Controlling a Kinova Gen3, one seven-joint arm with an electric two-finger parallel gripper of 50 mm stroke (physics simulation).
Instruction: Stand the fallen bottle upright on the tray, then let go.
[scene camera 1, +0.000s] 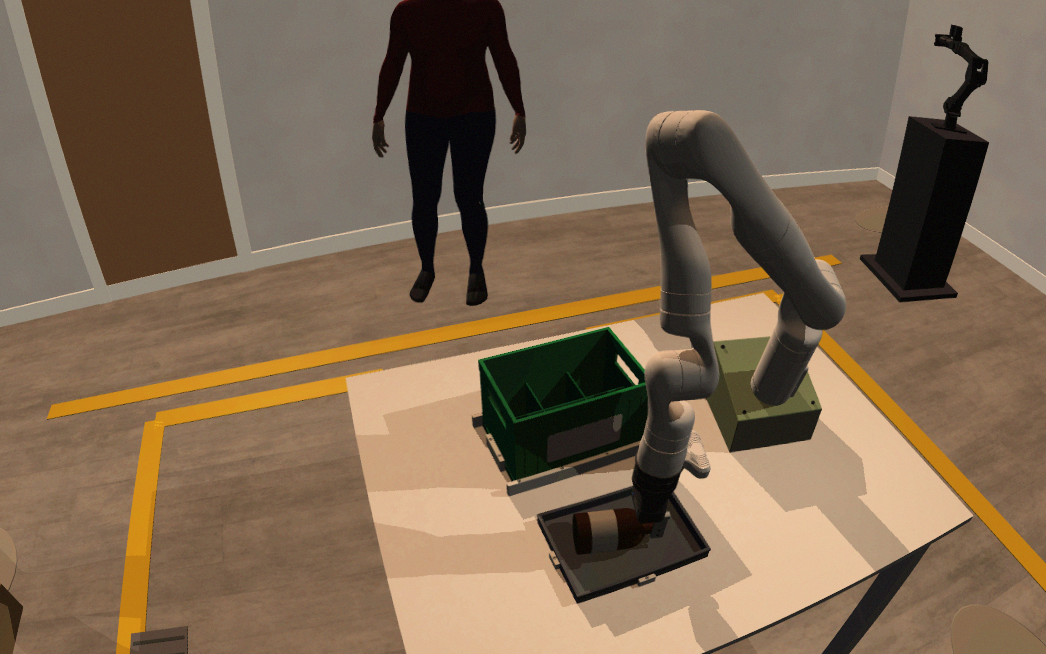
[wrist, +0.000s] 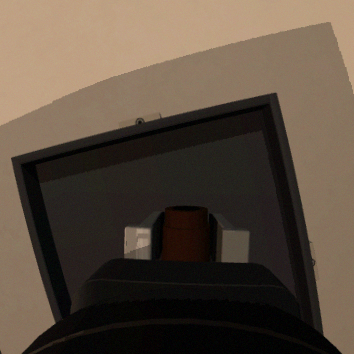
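Pixels of known places: gripper, fingertip midpoint: (scene camera 1: 654, 528) (wrist: 185, 228); arm's base, link origin: (scene camera 1: 771, 386).
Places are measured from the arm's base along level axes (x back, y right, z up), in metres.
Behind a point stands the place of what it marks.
Note:
A brown bottle (scene camera 1: 605, 530) @(x -0.405, y -0.264, z -0.035 m) (wrist: 185, 235) @(x -0.308, y -0.245, z -0.050 m) with a pale label lies on its side in the dark tray (scene camera 1: 580, 595) @(x -0.460, y -0.360, z -0.082 m) (wrist: 145, 125) @(x -0.241, y -0.219, z -0.081 m). Its base is toward the left of the tray in the scene view and its neck toward the right. My gripper (scene camera 1: 654, 527) @(x -0.310, y -0.246, z -0.076 m) (wrist: 185, 228) @(x -0.310, y -0.246, z -0.076 m) points down over the right part of the tray and is shut on the bottle's neck. In the wrist view a pad stands on each side of the neck, and the mouth shows between them. The bottle's body is hidden in the wrist view behind the gripper housing.
A green crate (scene camera 1: 524, 448) @(x -0.517, y -0.086, z 0.000 m) with dividers stands behind the tray on the table (scene camera 1: 447, 609) @(x -0.677, y -0.347, z -0.107 m). The arm's olive base block (scene camera 1: 775, 428) @(x -0.003, y -0.067, z -0.054 m) is at the back right. A small pale object (scene camera 1: 697, 456) lies behind the gripper. A person (scene camera 1: 451, 92) stands beyond the table.

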